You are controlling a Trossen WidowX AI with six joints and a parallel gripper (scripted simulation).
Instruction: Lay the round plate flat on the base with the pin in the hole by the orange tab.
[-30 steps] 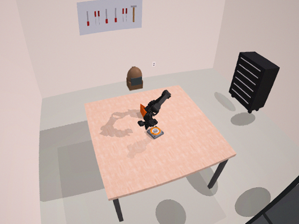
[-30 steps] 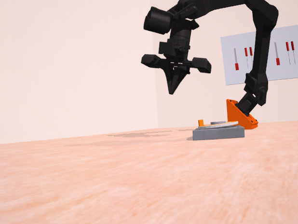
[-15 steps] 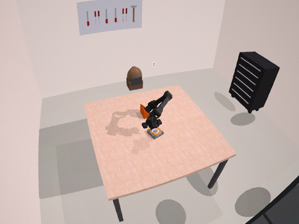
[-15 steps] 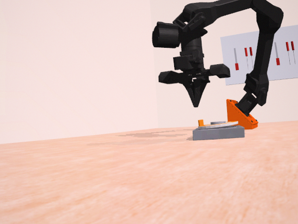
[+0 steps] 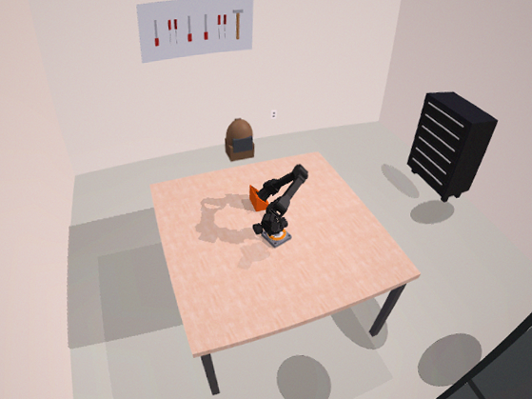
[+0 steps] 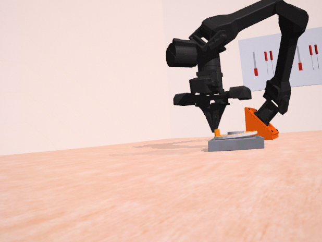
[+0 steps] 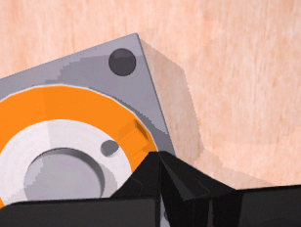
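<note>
Right now my gripper tip is 3 cm to the right of the round plate. The rest, counted from my gripper tip: base (5 cm to the left, 2 cm below, 1 cm behind).
</note>
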